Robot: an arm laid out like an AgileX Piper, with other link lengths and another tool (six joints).
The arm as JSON. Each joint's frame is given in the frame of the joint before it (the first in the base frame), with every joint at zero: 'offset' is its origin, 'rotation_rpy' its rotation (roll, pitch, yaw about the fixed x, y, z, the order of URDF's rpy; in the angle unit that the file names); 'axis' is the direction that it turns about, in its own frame. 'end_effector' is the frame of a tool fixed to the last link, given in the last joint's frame.
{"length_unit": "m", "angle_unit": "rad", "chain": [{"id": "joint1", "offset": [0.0, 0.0, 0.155], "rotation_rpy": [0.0, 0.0, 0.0], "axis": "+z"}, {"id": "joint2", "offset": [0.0, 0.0, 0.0], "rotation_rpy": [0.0, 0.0, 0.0], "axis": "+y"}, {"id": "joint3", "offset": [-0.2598, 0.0, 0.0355], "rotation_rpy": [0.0, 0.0, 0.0], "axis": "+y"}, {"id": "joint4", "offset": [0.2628, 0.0, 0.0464], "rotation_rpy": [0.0, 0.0, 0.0], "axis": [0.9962, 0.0, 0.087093]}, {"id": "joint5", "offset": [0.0, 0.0, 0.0], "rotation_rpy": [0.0, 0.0, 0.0], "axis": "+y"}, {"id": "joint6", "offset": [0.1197, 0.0, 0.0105], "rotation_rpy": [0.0, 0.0, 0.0], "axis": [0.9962, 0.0, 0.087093]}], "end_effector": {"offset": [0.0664, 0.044, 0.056], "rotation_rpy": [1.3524, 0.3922, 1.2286]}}
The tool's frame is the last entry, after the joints.
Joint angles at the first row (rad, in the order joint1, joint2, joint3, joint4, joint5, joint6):
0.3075 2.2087 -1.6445 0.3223 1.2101 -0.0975
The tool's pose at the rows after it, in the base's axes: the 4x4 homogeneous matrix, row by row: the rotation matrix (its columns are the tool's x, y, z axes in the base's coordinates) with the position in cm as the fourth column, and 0 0 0 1 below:
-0.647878, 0.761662, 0.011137, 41.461; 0.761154, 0.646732, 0.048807, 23.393; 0.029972, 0.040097, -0.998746, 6.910; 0, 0, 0, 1
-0.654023, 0.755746, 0.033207, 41.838; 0.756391, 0.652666, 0.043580, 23.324; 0.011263, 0.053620, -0.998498, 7.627; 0, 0, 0, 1
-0.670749, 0.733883, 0.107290, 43.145; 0.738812, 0.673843, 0.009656, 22.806; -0.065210, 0.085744, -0.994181, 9.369; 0, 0, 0, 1
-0.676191, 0.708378, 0.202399, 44.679; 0.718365, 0.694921, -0.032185, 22.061; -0.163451, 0.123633, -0.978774, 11.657; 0, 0, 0, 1
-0.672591, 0.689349, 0.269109, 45.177; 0.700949, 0.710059, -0.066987, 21.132; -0.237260, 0.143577, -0.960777, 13.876; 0, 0, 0, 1
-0.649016, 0.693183, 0.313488, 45.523; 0.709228, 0.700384, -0.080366, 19.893; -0.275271, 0.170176, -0.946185, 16.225; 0, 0, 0, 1
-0.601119, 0.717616, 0.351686, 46.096; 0.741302, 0.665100, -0.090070, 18.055; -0.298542, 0.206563, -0.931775, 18.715; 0, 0, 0, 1
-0.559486, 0.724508, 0.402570, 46.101; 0.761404, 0.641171, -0.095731, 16.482; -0.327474, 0.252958, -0.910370, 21.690; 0, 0, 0, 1
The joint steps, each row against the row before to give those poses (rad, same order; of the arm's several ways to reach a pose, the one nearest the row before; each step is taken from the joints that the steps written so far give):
0.0001 -0.0037 0.0000 0.0000 -0.0082 0.0000
-0.0001 -0.0089 -0.0152 -0.0140 0.0045 0.0000
0.0000 -0.0169 -0.0502 -0.0628 0.0062 0.0019
0.0001 -0.0251 -0.0533 -0.0774 0.0001 0.0036
-0.0021 -0.0467 -0.0107 -0.0605 0.0043 0.0008
-0.0181 -0.0518 0.0000 -0.0239 0.0084 0.0040
-0.0350 -0.0524 0.0000 -0.0084 0.0061 0.0154
-0.0282 -0.0705 0.0120 -0.0083 0.0000 0.0040

